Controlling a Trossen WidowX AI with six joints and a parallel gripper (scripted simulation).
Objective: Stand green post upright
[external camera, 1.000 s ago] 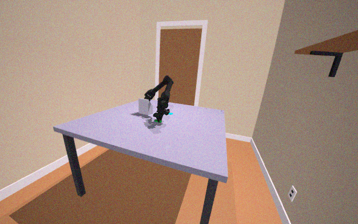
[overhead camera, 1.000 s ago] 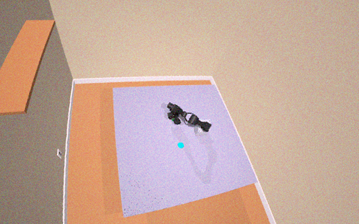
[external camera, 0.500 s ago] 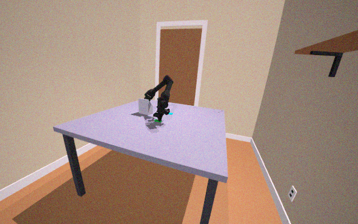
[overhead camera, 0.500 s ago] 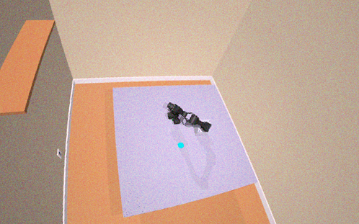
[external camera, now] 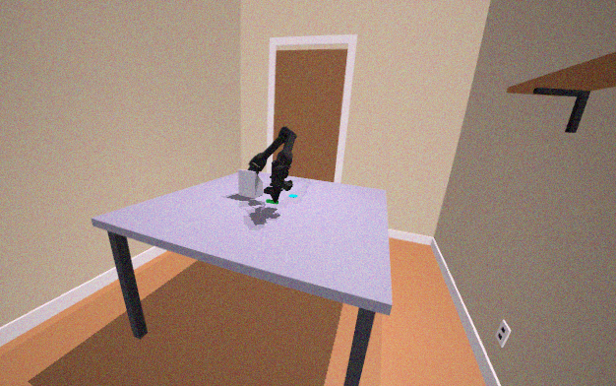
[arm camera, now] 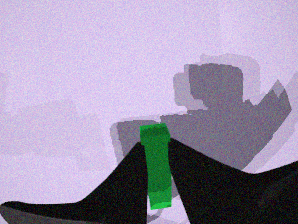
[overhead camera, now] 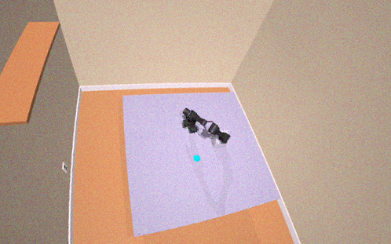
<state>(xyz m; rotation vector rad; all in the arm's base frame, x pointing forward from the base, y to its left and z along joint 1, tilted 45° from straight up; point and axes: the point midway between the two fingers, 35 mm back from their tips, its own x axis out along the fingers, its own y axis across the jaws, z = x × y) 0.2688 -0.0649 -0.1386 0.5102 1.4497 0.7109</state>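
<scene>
My gripper tip is now 4 cm past the cyan circle, 29 cm to the right of it and 5 cm above it. The rest, counted from my gripper tip: green post (2 cm behind).
</scene>
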